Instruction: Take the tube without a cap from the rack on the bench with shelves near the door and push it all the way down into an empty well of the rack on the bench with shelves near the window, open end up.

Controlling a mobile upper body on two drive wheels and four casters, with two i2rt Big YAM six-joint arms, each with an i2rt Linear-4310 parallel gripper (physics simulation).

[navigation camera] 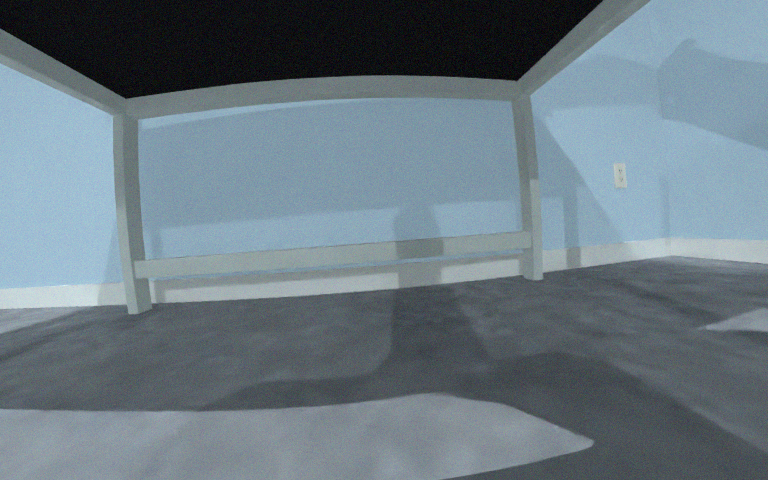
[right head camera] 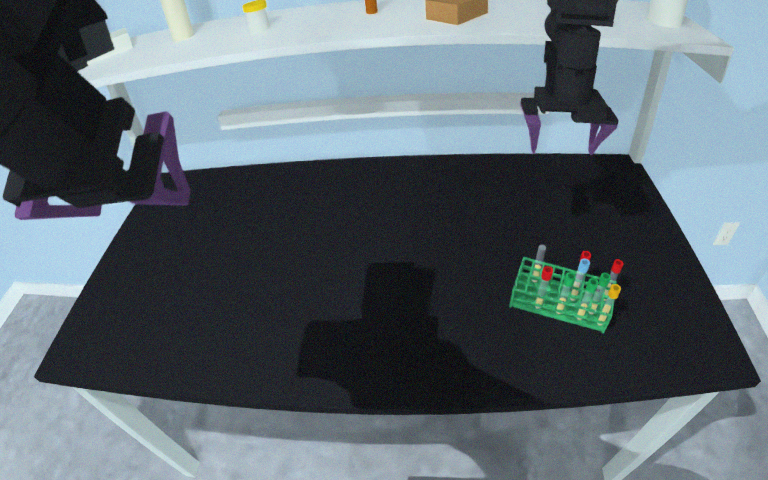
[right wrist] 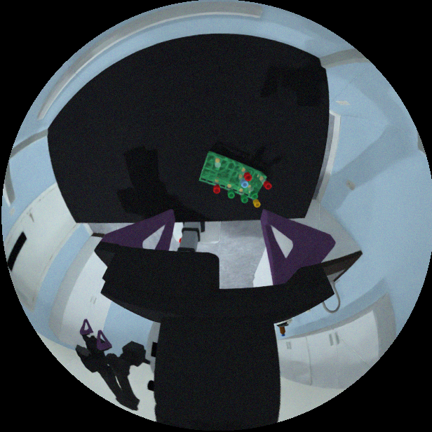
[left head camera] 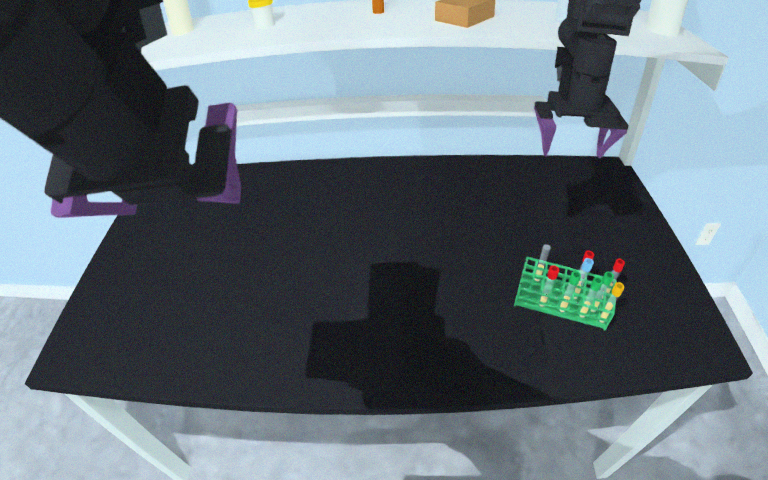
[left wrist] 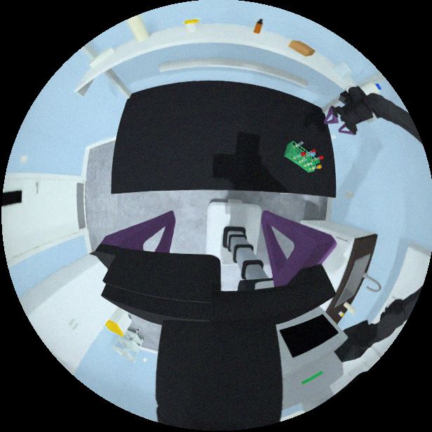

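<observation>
A green rack (left head camera: 560, 312) (right head camera: 557, 314) (left wrist: 290, 150) (right wrist: 204, 172) stands on the right part of the black bench (left head camera: 283, 237) (right head camera: 271, 237). It holds several tubes with red, green, blue and yellow caps. A grey tube without a cap (left head camera: 544, 253) (right head camera: 540, 253) stands upright in its back left corner. My left gripper (left head camera: 167, 208) (right head camera: 116, 209) (left wrist: 218, 215) is open and empty, above the bench's left edge. My right gripper (left head camera: 573, 153) (right head camera: 562, 151) (right wrist: 217, 213) is open and empty, above the bench's far right part, behind the rack. A second rack does not show.
A white shelf (left head camera: 339, 48) (right head camera: 339, 48) runs above the bench's back, with a brown box (left head camera: 464, 12) (right head camera: 455, 11), a yellow-lidded jar (left head camera: 263, 15) (right head camera: 257, 19) and an orange bottle on it. Bench legs (navigation camera: 129, 215) (navigation camera: 526, 186) stand ahead. A door (left wrist: 45, 215) shows at the left wrist view's left.
</observation>
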